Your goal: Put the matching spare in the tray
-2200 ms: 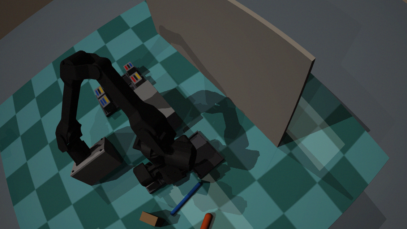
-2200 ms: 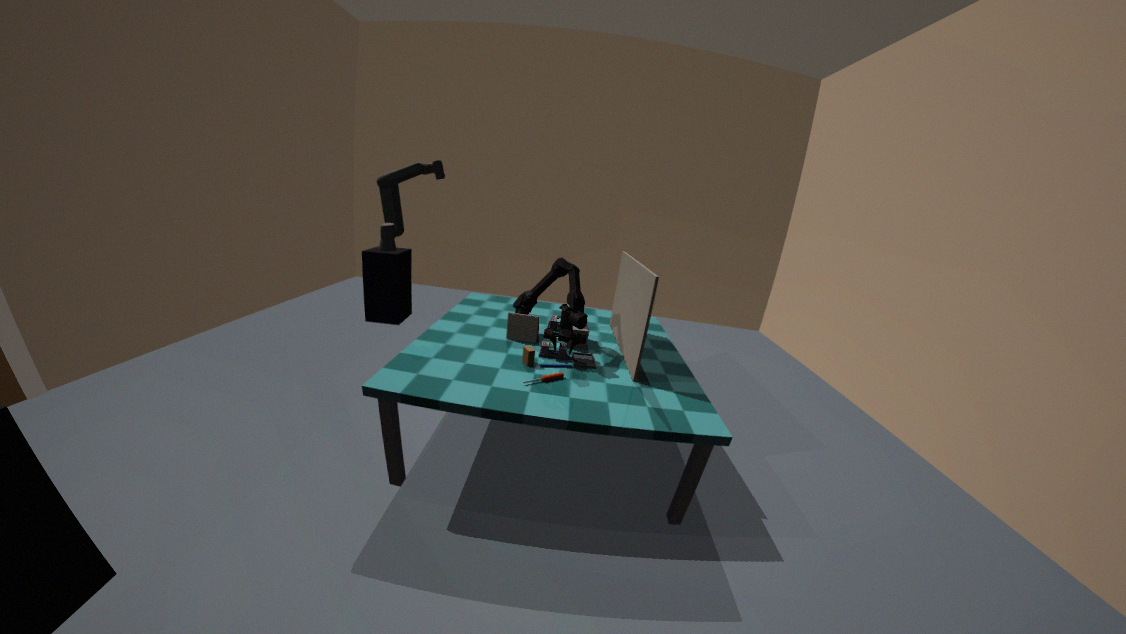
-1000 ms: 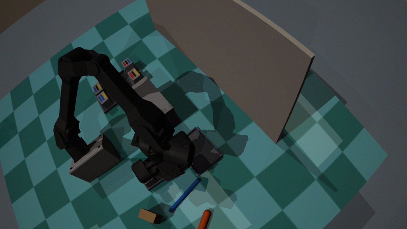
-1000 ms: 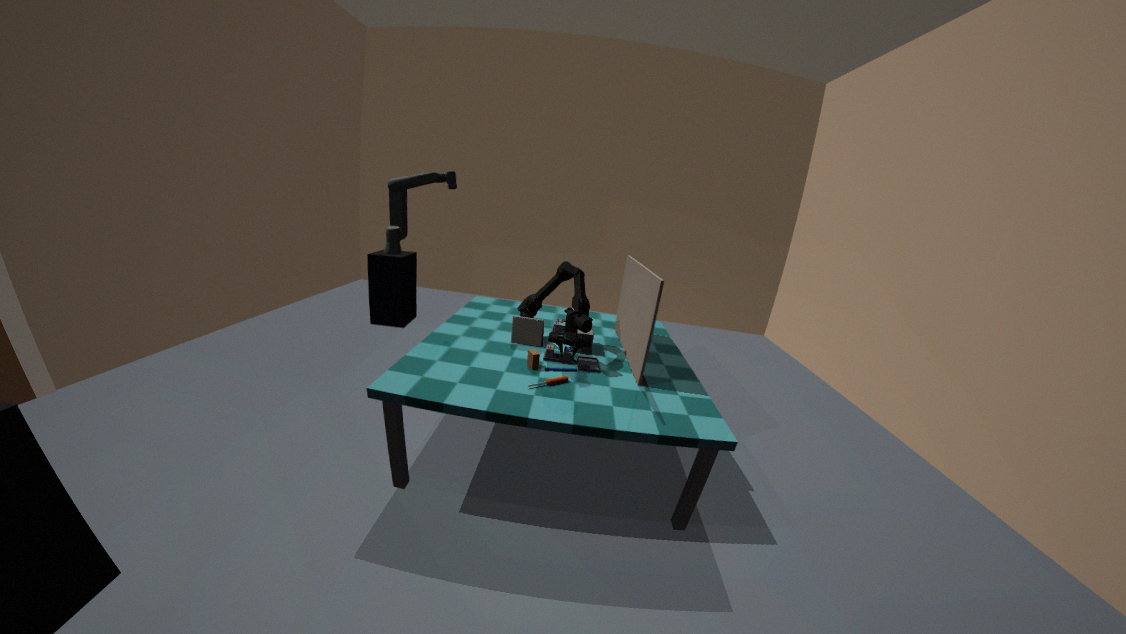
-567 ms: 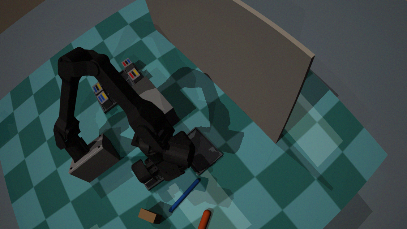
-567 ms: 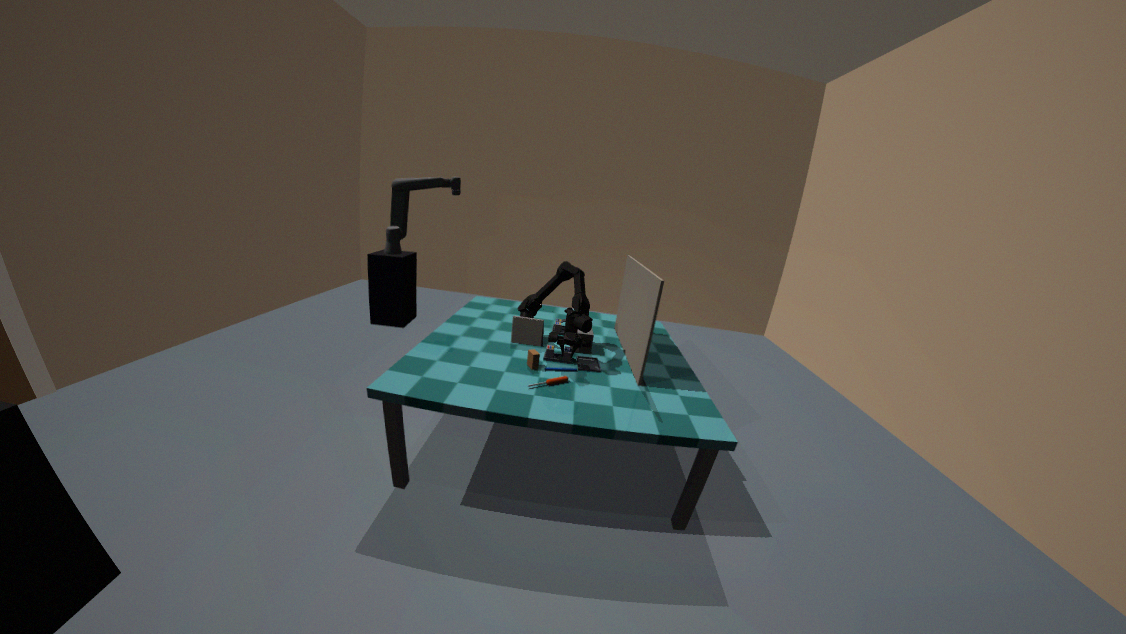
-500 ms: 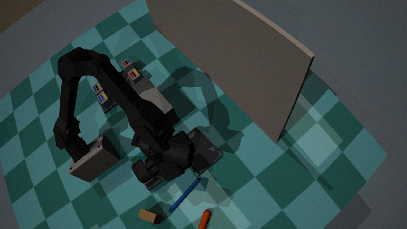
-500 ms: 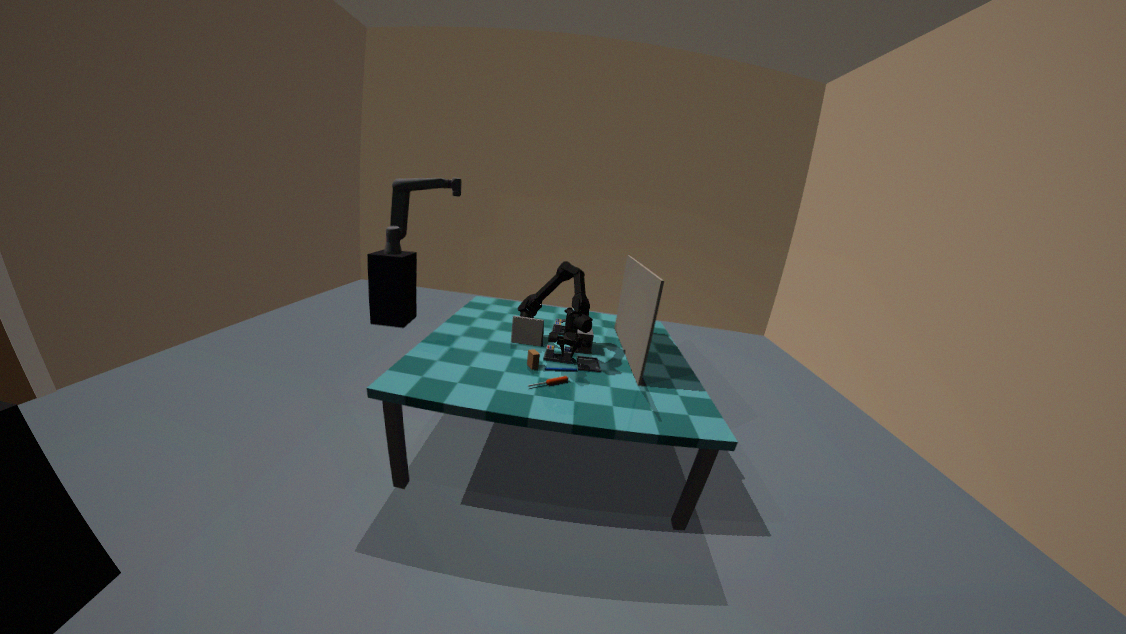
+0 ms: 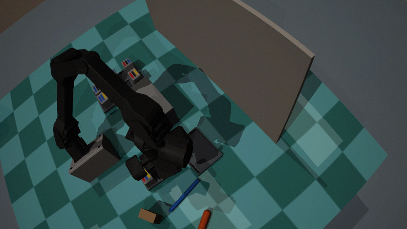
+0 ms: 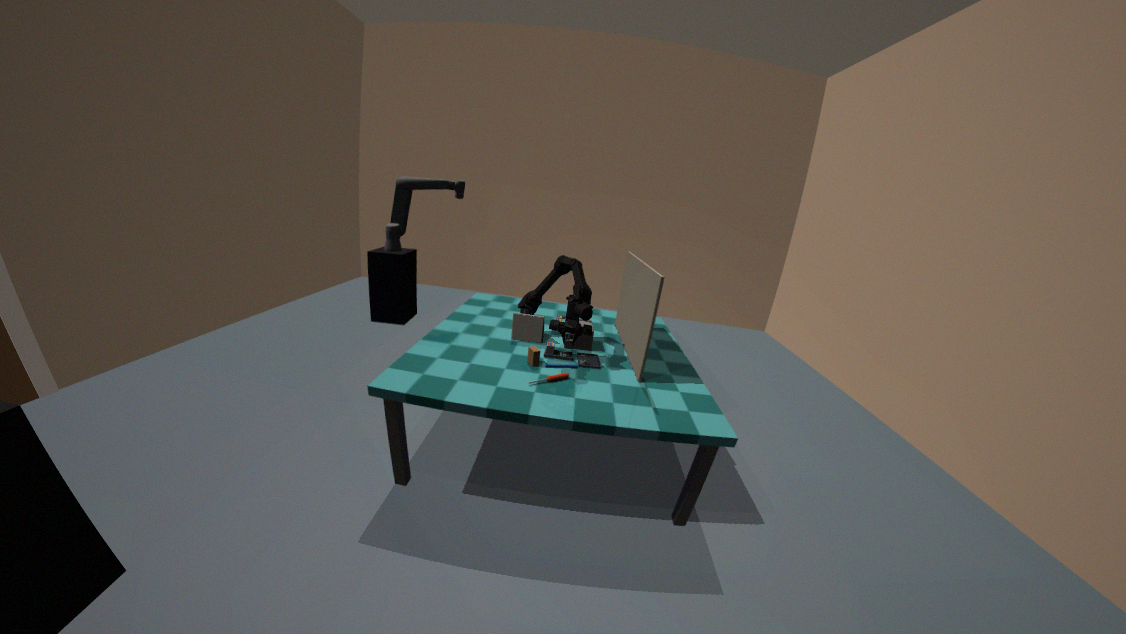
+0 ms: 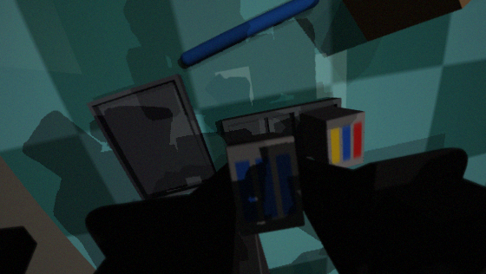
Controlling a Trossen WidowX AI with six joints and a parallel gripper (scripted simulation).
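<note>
The dark flat tray lies 10 cm ahead of my gripper tip, 2 cm to the right of it and 6 cm below it. Round my gripper tip: blue pen (3 cm behind, 10 cm to the right, 6 cm below); dark spare (3 cm above); brown block (15 cm behind, 9 cm to the right, 3 cm below).
</note>
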